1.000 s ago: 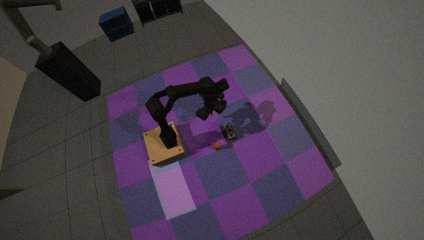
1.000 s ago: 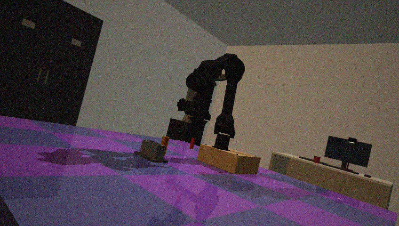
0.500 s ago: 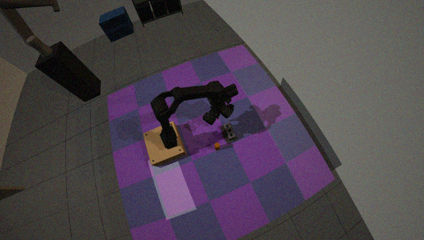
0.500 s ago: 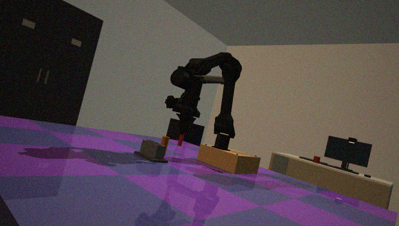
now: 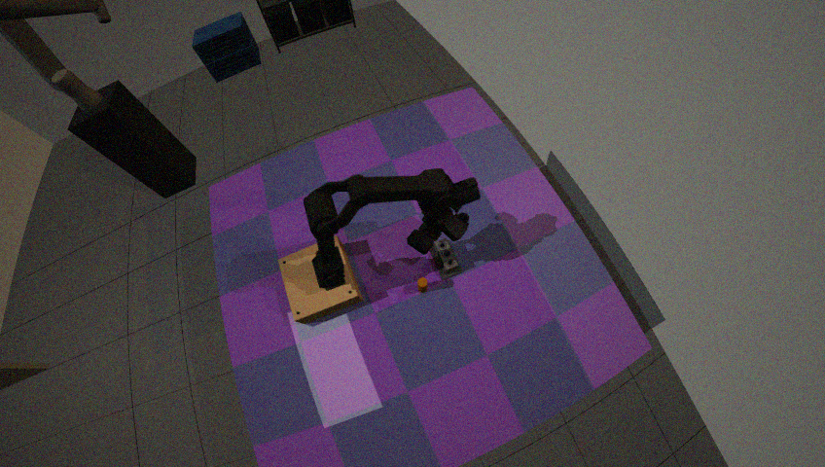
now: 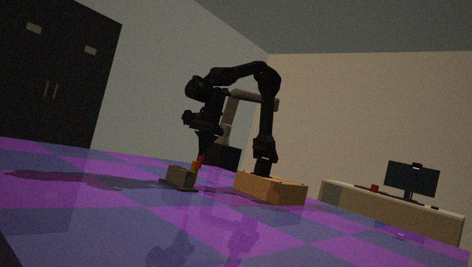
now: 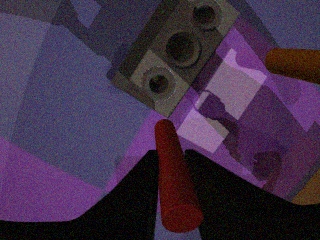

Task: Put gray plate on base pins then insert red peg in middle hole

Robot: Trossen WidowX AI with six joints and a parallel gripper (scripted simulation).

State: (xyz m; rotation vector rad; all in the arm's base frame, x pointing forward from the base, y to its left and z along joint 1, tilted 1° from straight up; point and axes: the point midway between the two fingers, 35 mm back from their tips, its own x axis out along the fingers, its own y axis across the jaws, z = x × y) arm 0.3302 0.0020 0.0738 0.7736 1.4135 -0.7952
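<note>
The gray plate lies 70 mm below my gripper tip, 50 mm to the right of it and 20 mm ahead of it. Also, from my gripper tip: base (110 mm below, 50 mm to the right, 20 mm ahead); then red peg (right at my gripper tip); then orange peg (110 mm to the right, 90 mm behind, 70 mm below).
</note>
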